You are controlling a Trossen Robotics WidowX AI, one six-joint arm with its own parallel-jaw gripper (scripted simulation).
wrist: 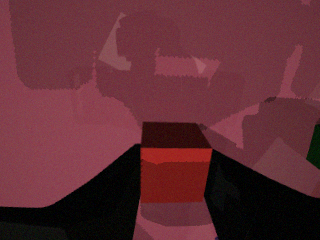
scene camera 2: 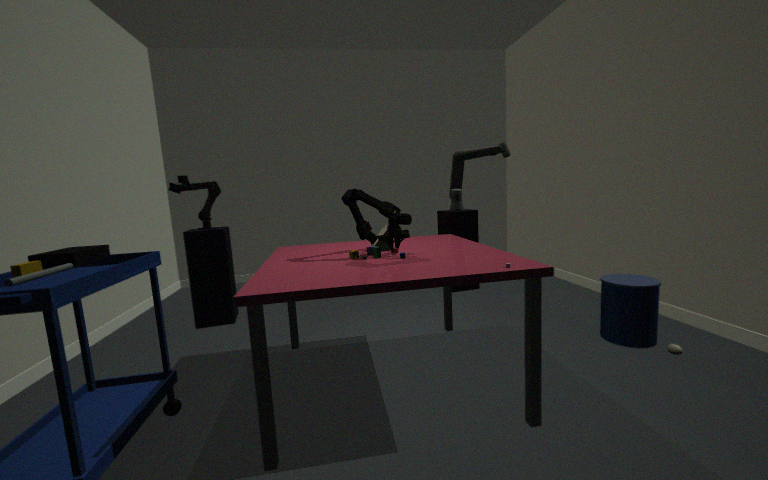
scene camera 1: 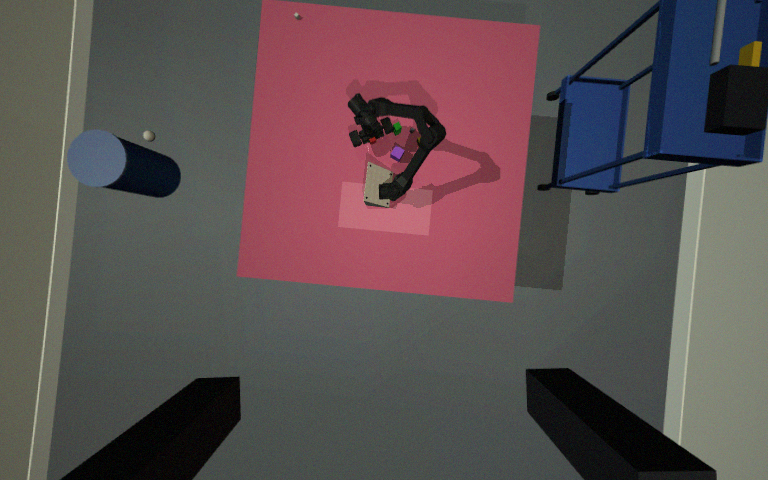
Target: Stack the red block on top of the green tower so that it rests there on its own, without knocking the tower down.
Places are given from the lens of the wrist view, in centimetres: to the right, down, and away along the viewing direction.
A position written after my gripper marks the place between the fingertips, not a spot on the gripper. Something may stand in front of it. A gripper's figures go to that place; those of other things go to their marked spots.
my gripper point(wrist: 169, 152): 0, 2, 10
red block point(wrist: 174, 157): 0, 2, 7
